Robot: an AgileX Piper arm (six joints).
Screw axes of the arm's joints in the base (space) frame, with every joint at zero. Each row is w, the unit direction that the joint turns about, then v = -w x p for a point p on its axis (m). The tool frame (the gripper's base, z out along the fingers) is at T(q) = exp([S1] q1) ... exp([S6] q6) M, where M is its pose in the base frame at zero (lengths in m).
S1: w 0 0 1 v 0 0 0
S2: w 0 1 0 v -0.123 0 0
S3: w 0 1 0 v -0.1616 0 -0.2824
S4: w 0.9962 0 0.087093 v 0 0.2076 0
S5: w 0 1 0 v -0.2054 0 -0.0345
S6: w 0.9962 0 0.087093 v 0 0.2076 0
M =
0.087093 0 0.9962 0.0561
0 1 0 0
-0.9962 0 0.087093 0.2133
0 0 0 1
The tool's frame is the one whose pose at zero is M.
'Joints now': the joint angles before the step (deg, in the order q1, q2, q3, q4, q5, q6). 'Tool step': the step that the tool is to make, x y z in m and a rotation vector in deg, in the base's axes. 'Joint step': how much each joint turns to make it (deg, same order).
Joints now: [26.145 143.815 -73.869 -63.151 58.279 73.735]
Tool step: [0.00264 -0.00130 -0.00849 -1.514 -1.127 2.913]
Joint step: [-0.001 1.670 -0.115 -4.622 -0.339 2.276]
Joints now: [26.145 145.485 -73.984 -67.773 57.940 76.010]
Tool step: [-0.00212 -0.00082 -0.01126 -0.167 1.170 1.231]
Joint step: [0.000 1.698 -0.057 -1.110 -0.946 0.214]
